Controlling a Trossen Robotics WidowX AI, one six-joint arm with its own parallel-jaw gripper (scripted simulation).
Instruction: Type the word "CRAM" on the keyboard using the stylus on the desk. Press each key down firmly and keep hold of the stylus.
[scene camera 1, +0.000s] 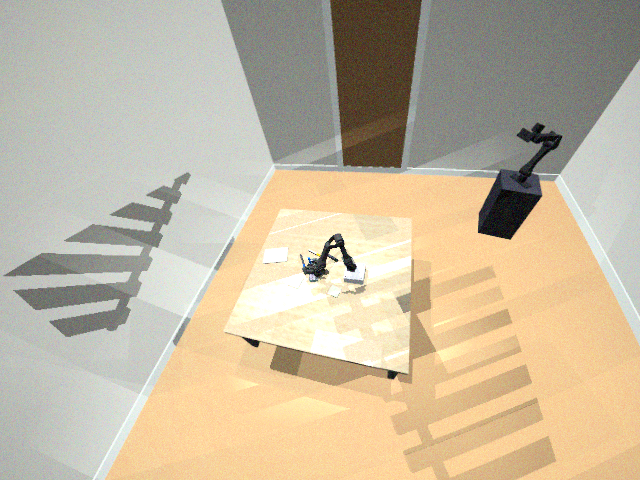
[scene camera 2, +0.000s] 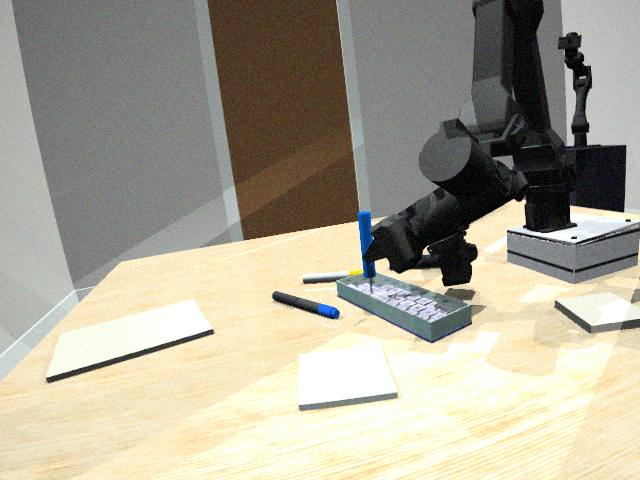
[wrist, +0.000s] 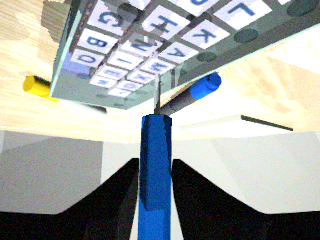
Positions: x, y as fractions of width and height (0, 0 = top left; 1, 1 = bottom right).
Labels:
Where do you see my gripper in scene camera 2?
0.57, 0.54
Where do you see a blue stylus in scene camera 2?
0.57, 0.46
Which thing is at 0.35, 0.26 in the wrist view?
A keyboard.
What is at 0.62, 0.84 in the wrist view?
My gripper.

